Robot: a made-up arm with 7 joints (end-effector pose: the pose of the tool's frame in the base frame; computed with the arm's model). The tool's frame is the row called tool.
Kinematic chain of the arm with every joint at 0, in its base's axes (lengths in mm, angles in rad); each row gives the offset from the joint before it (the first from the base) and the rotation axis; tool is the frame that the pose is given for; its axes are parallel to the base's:
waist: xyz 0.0 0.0 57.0 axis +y
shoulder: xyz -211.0 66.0 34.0 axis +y
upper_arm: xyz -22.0 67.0 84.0 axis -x
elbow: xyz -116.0 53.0 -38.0 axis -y
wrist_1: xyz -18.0 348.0 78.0 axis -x
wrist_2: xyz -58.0 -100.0 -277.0 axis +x
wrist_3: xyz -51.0 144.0 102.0 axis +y
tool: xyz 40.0 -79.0 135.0
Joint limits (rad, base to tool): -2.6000..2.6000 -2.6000..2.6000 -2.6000..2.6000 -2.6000..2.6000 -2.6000..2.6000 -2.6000..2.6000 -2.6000..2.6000
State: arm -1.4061 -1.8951 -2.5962 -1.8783 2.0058 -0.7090 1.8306
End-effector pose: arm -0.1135 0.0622 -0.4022 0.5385 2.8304 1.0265
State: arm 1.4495 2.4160 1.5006 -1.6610 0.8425 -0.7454 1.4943
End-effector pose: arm 0.2631 0.1073 0.2018 0.5804 1.6942 -1.6542
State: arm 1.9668 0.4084 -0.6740 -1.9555 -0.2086 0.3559 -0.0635
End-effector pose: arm 0.3762 0.3314 0.0811 -0.3615 -1.7580 0.6770
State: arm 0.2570 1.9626 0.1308 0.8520 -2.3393 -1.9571 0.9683
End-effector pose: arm 0.2050 0.8294 0.3455 0.3933 2.3314 0.0463
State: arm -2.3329 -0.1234 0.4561 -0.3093 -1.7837 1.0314 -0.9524
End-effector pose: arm 0.5843 0.5908 -0.1606 -2.3370 1.1264 -1.5486
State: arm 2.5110 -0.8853 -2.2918 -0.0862 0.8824 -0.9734 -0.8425
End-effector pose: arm 0.6413 0.0474 0.4806 0.2207 0.7283 -0.3949
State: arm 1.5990 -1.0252 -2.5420 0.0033 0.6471 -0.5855 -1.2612
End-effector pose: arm -0.0733 -0.0840 0.7938 0.8070 -0.5837 -1.0600
